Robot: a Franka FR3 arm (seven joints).
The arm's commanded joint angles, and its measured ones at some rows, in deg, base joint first. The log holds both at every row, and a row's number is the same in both.
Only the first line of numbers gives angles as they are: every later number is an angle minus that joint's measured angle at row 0.
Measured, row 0: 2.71 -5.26 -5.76 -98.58 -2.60 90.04 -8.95
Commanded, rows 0 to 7: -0.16 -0.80 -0.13 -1.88 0.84 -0.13 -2.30; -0.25 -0.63 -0.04 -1.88 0.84 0.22 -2.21; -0.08 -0.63 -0.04 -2.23 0.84 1.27 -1.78; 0.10 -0.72 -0.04 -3.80 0.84 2.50 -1.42; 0.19 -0.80 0.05 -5.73 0.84 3.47 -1.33; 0.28 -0.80 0.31 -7.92 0.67 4.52 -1.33; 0.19 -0.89 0.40 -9.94 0.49 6.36 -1.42; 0.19 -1.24 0.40 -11.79 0.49 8.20 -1.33
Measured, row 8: 0.02 0.15 0.28 -5.09 0.00 2.67 -0.95
